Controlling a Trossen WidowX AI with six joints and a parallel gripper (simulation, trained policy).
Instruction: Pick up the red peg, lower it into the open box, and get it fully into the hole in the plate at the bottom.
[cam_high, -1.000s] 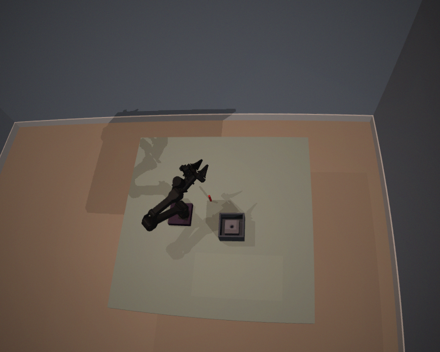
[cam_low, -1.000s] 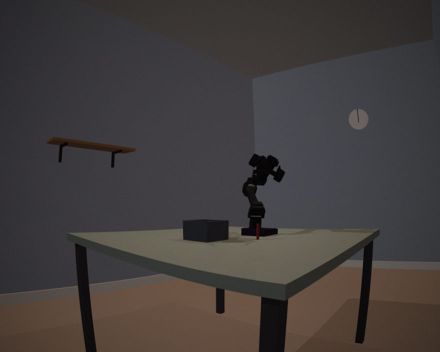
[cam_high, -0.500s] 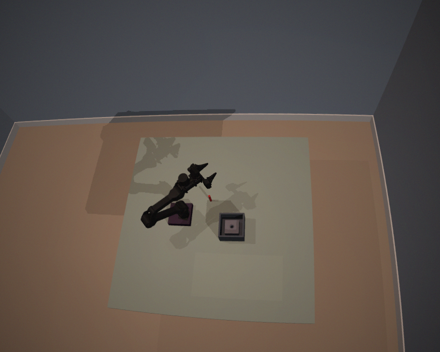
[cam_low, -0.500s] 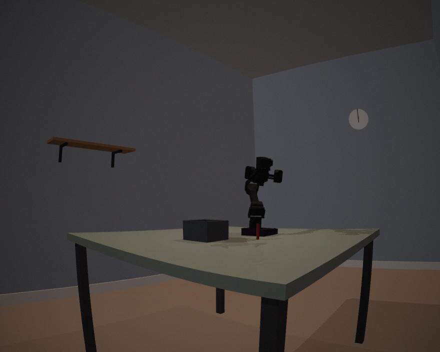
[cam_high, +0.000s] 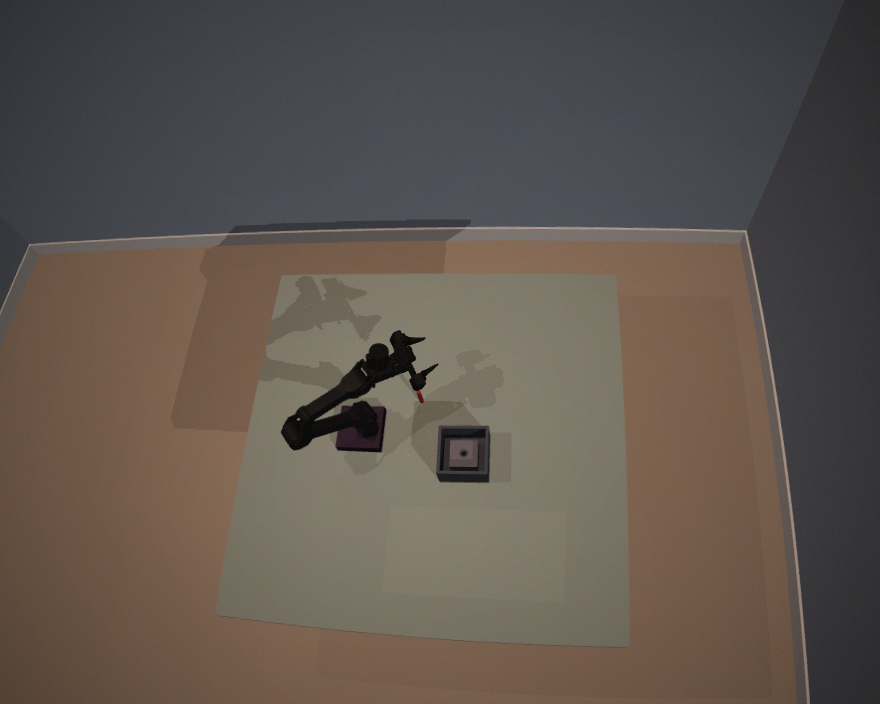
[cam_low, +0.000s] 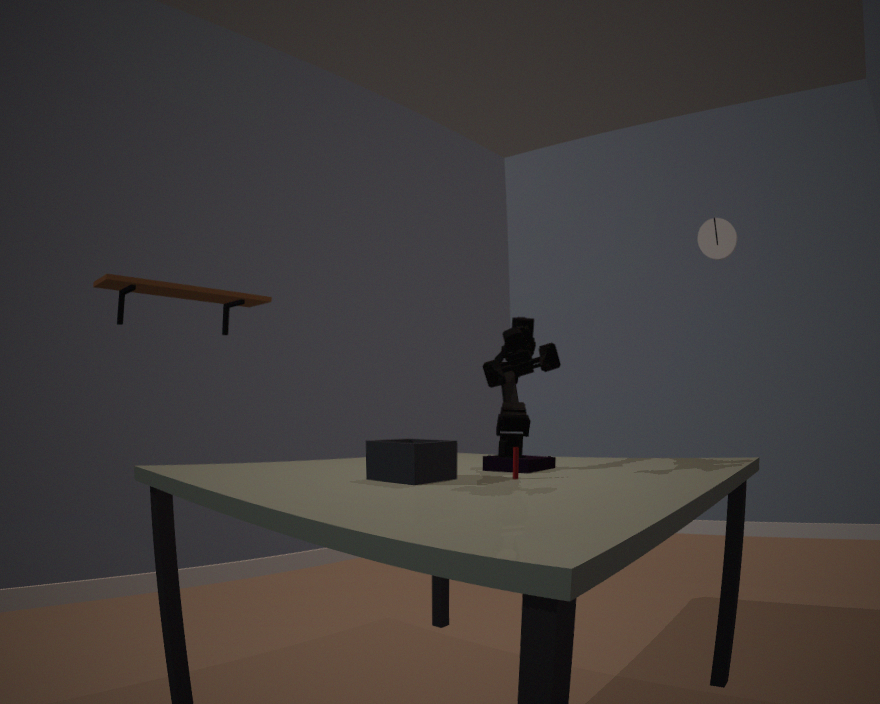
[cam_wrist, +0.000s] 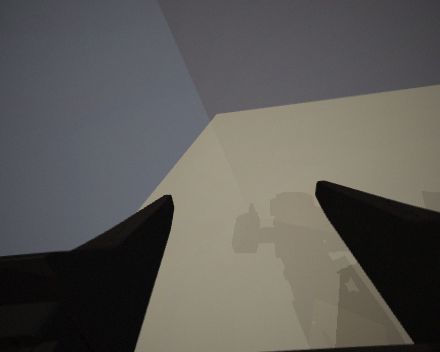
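The red peg is 5 cm behind my gripper tip, 7 cm to the right of it and 22 cm below it. From my gripper tip the other things lie so: dark box 15 cm ahead, 24 cm to the right, 23 cm below; then pale plate 15 cm ahead, 24 cm to the right, 21 cm below.
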